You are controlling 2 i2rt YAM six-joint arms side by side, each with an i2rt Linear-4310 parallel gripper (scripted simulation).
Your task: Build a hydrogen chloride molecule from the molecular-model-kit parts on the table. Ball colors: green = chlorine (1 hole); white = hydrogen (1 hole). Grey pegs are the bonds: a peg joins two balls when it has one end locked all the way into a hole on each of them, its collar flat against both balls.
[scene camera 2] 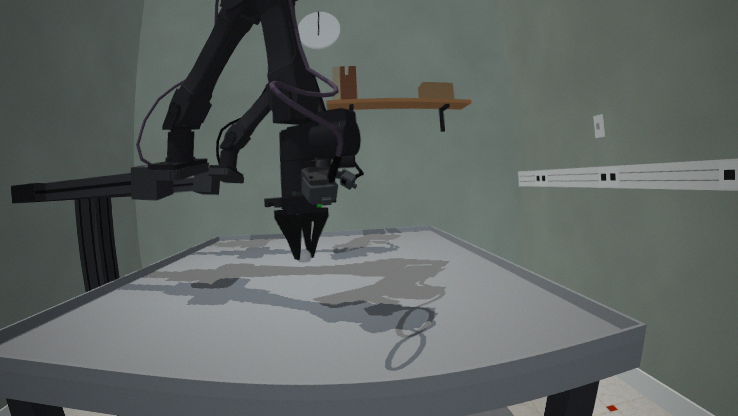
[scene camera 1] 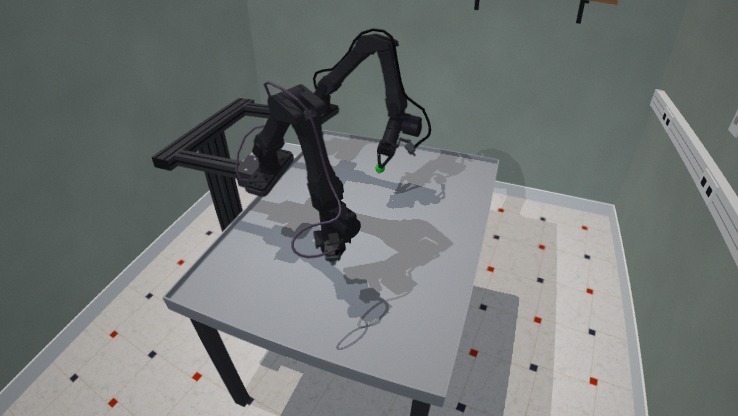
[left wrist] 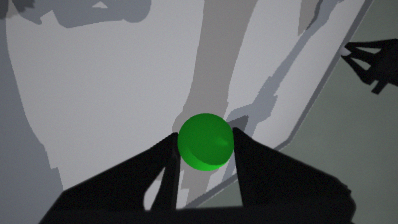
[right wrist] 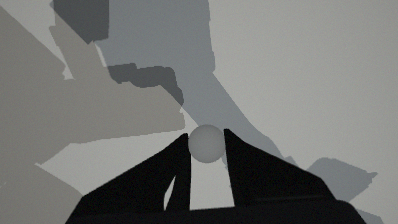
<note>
In view: my left gripper (left wrist: 205,138), my right gripper (scene camera 2: 304,258), a green ball (left wrist: 205,141) and a white ball (right wrist: 206,143).
My right gripper is seen too in the right wrist view (right wrist: 206,139). The right wrist view does not show the green ball: it is out of frame.
</note>
